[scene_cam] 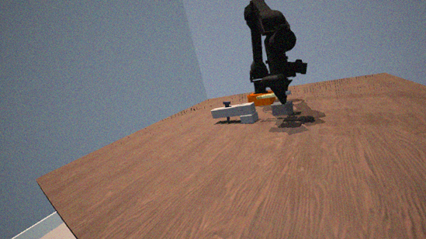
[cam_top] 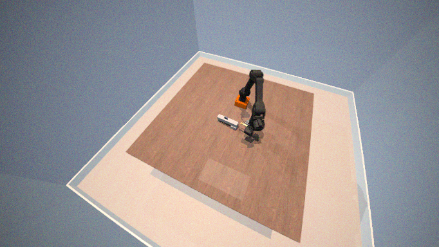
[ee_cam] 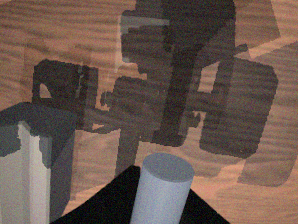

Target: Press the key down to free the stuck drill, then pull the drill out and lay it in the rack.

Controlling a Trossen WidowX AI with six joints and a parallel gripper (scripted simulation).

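The yellowish drill lies 40 mm to the right of my gripper tip and 30 mm above it. The rest, counted from my gripper tip: grey rack: 70 mm behind, 20 mm to the right, 30 mm below; then dark blue key: 20 mm behind, 220 mm to the right; then housing: 20 mm behind, 190 mm to the right, 20 mm below.
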